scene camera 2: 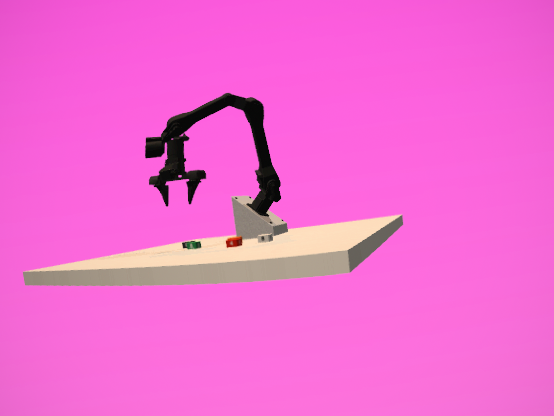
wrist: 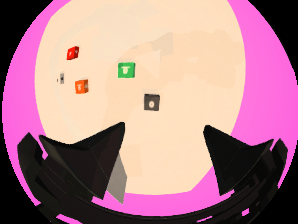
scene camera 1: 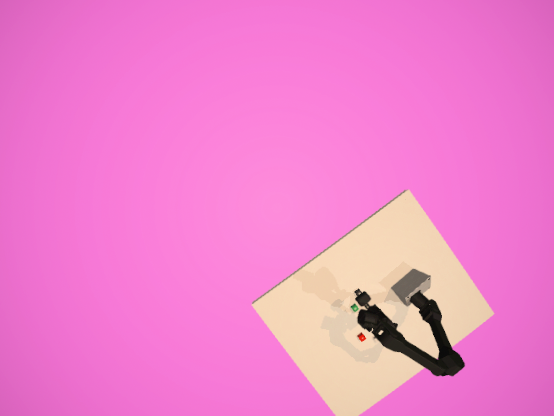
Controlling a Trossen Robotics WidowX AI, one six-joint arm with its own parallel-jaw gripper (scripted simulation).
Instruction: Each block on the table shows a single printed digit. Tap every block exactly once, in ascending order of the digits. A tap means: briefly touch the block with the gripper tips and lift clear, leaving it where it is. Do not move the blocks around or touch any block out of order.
Scene:
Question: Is my gripper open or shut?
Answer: Open.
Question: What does my gripper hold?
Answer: Nothing.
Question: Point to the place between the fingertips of my gripper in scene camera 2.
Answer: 178,205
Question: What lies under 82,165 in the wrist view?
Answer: My gripper.

